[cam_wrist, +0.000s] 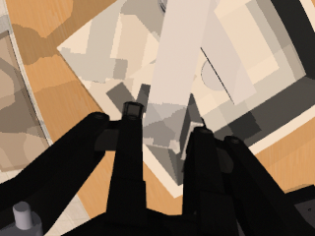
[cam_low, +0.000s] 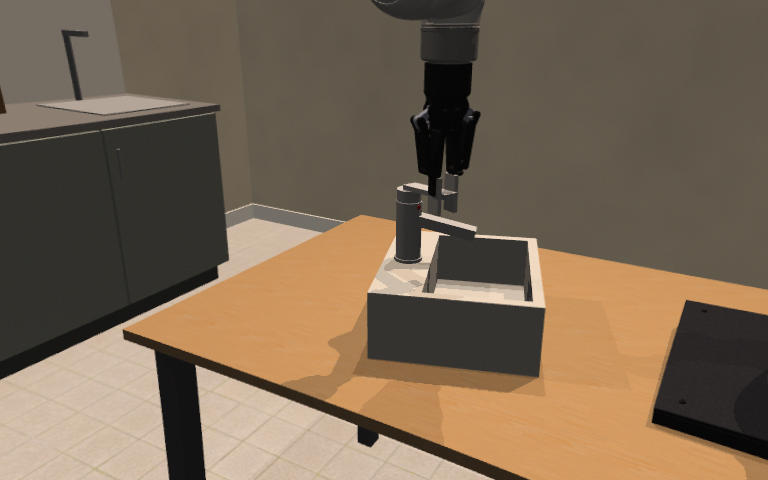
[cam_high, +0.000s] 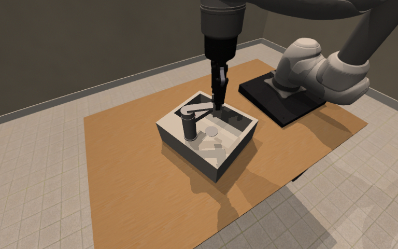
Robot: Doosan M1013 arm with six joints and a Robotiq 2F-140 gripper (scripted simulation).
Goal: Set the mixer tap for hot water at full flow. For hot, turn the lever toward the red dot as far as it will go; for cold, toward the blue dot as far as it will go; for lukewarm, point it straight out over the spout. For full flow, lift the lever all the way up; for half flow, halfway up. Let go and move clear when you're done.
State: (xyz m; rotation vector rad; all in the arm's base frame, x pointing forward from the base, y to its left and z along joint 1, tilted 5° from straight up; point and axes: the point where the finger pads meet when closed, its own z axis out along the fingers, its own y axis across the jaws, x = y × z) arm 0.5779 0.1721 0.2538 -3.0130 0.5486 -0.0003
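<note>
Right now the grey mixer tap is 60 mm ahead of my hand, 50 mm below it and 30 mm to the right of it. Also, from my hand: square sink basin: 240 mm below, 80 mm to the right, 20 mm behind; flat lever: 30 mm ahead, 10 mm to the right.
</note>
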